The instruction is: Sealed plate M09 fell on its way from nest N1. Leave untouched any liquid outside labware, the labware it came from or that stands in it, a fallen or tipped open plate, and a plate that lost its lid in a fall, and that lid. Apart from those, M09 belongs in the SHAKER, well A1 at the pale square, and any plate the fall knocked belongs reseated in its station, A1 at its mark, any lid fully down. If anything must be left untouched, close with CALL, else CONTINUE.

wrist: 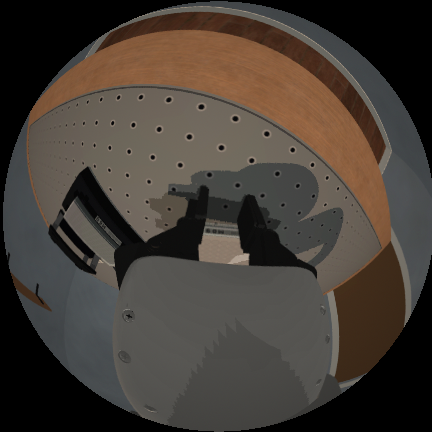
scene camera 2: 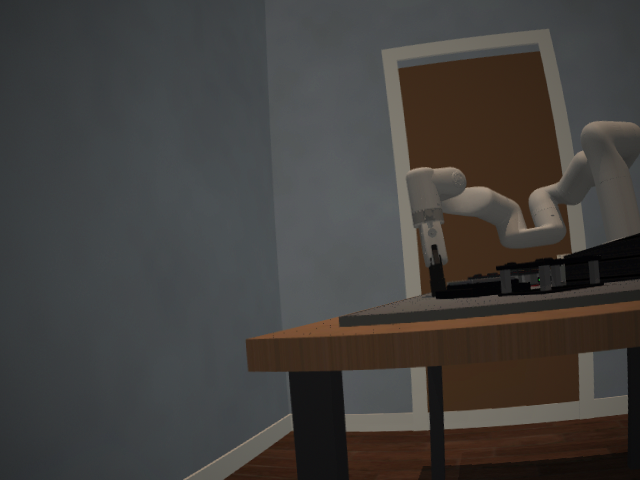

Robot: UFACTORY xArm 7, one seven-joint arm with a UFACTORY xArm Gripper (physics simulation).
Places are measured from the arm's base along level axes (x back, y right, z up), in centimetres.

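Pixels of known places: gripper, fingertip midpoint: [wrist: 223, 203]; arm's base at its link origin: [scene camera 2: 626, 244].
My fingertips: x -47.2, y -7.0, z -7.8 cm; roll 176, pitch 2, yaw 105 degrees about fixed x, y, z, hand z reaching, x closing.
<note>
Ahead of a thing's pixels: the offset from my fingertips to its top centre. "spot": to the spot under its first point. Level surfaces: height alone.
Plate M09 @[dz +1.2, dx +8.1, dy +4.2 cm] [wrist: 220, 250], pale with a labelled edge strip, shows beyond and between the finger pads in the wrist view; the fingers cover its sides and the gripper body its rear. The visible part looks flat, with its strip along the top; a bright reflection crosses it. Whether it is sealed all round or wet cannot be told. My gripper [scene camera 2: 438, 295] [wrist: 223, 203] is partly open, fingers pointing down low over the board, with nothing clamped between them. In the wrist view, a pale labelled plate @[dz +3.2, dx +12.0, dy -14.3 cm] [wrist: 86, 224] sits in a black-framed station @[dz +2.5, dx +12.0, dy -14.3 cm] [wrist: 95, 192] at left; its label is too small to read.
Dark raised station hardware @[dz +5.5, dx +25.7, dy -28.0 cm] [scene camera 2: 545, 277] stands right of the gripper in the scene view, with lower black hardware @[spot: dz +1.6, dx +11.6, dy -21.6 cm] [scene camera 2: 478, 287] close beside the fingertips. The perforated grey board @[dz -0.2 cm] [wrist: 150, 112] lies on the wooden table [scene camera 2: 330, 353] [wrist: 200, 55]. The shaker cannot be identified in these views.
</note>
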